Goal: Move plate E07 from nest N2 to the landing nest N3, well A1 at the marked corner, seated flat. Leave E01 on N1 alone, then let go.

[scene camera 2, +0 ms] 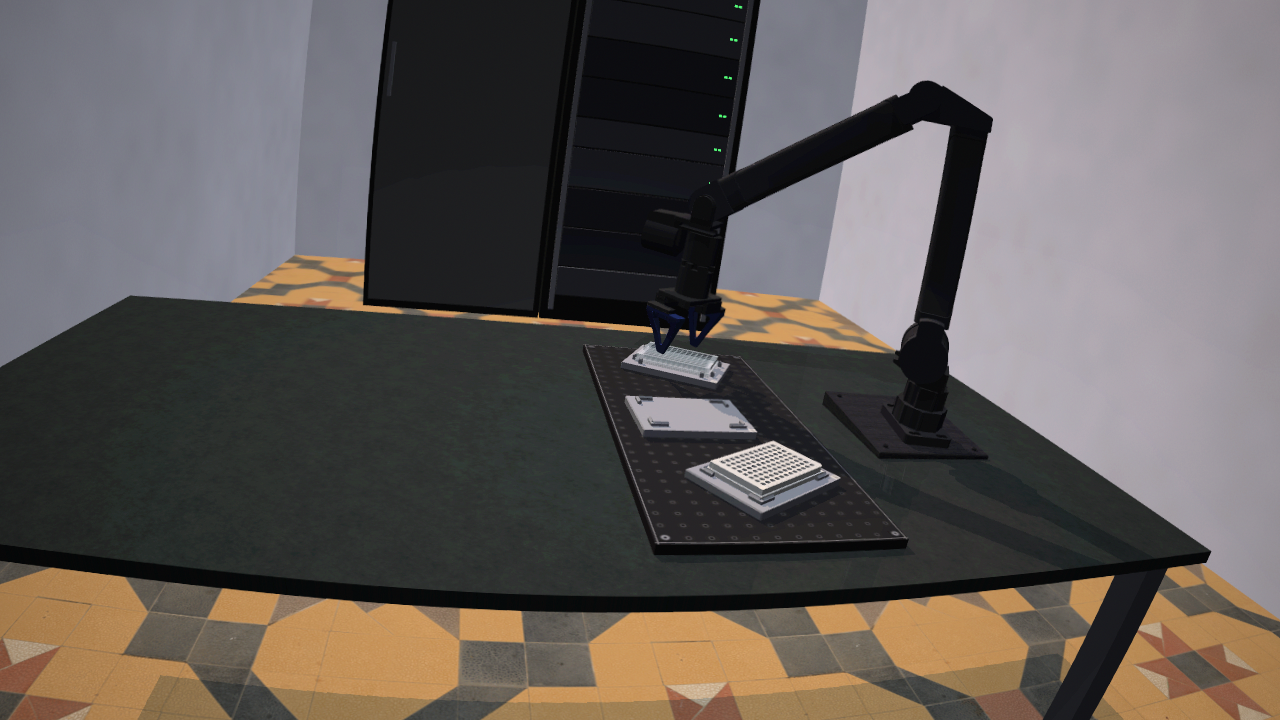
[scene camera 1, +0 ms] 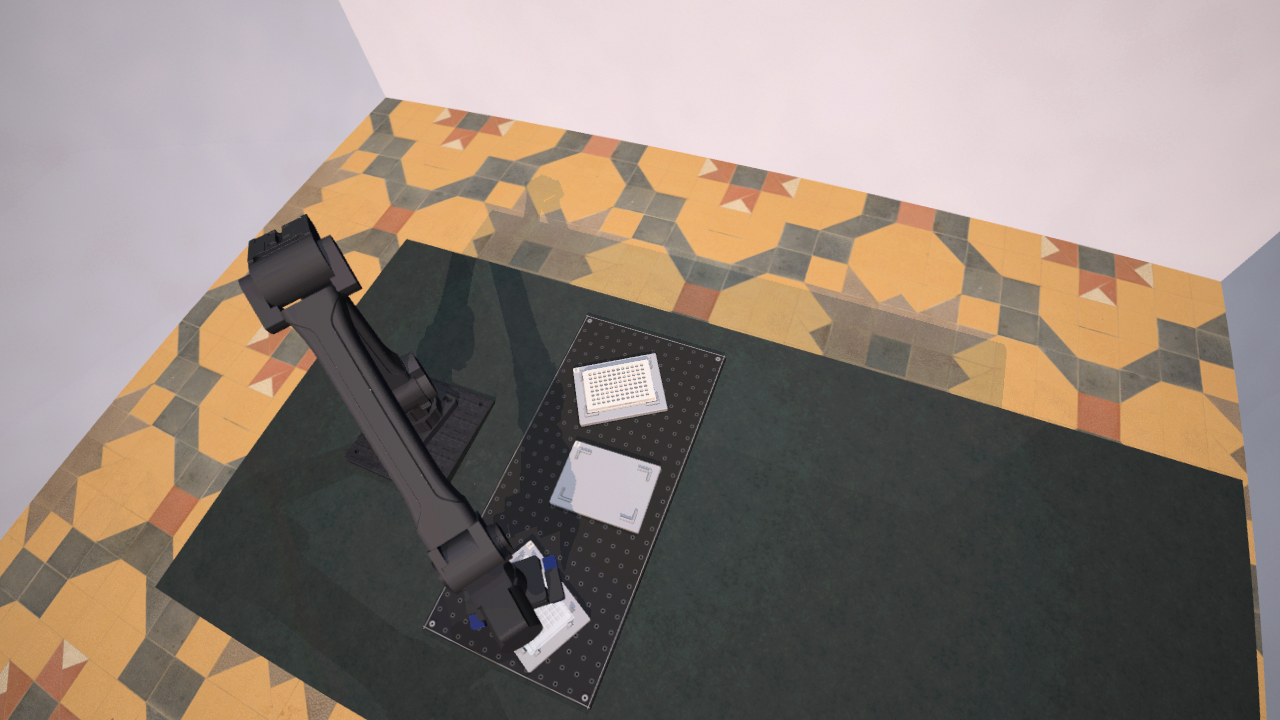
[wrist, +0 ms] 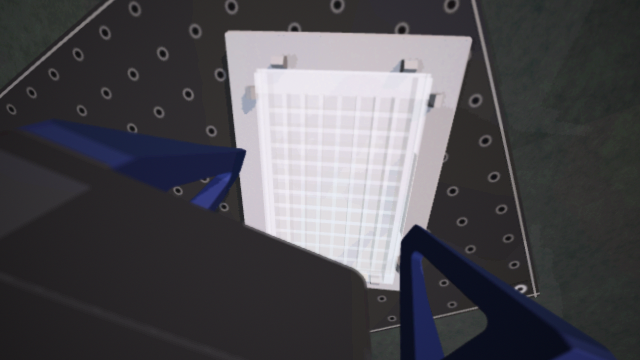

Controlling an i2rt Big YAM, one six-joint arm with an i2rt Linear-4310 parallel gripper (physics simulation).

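Note:
A clear gridded plate [scene camera 1: 556, 617] [scene camera 2: 680, 360] [wrist: 340, 150] lies between the corner posts of a pale nest [scene camera 1: 580, 624] [wrist: 350, 50] at the far end of the board; it looks flat. My gripper [scene camera 2: 678, 346] [wrist: 328, 198] is open and empty close above it, with one blue fingertip near each long side in the wrist view. An opaque white plate [scene camera 1: 619, 385] [scene camera 2: 767, 467] sits on the nest [scene camera 1: 617, 418] [scene camera 2: 760, 510] at the other end. The middle nest [scene camera 1: 608, 488] [scene camera 2: 689, 416] bears no plate. No labels or well A1 mark can be read.
The black perforated board [scene camera 1: 617, 564] [scene camera 2: 698, 528] carries all three nests. The arm's base plate [scene camera 1: 469, 416] [scene camera 2: 854, 420] stands beside the board. The arm reaches over the board and partly hides the clear plate in scene camera 1. A dark cabinet and server rack stand beyond the table.

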